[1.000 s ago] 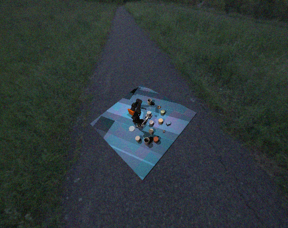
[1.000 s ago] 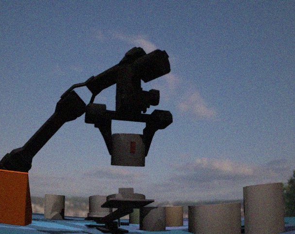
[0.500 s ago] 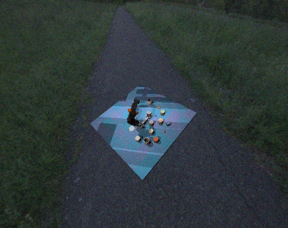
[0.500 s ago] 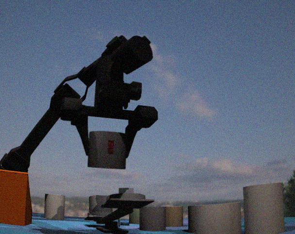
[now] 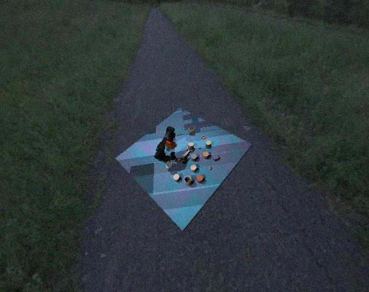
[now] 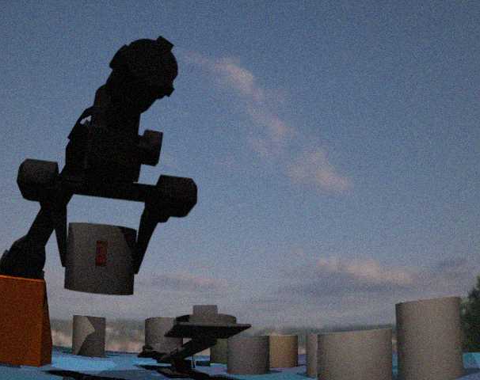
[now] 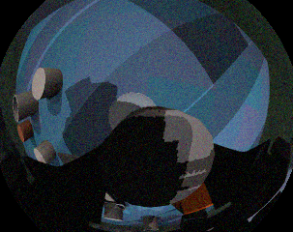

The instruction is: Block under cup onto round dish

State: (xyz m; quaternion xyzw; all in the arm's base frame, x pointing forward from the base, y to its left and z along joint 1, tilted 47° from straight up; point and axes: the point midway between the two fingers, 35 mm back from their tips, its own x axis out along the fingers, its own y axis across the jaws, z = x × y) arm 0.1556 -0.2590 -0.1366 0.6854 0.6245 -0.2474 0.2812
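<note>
Right now the block is 14 cm ahead of my gripper tip, 10 cm to the left of it and 4 cm below it. Round my gripper tip: balance beam: 23 cm to the left, 14 cm ahead, 10 cm below; round dish: 12 cm below, 2 cm ahead, 1 cm to the left; balance: 23 cm to the left, 13 cm ahead, 9 cm below.
</note>
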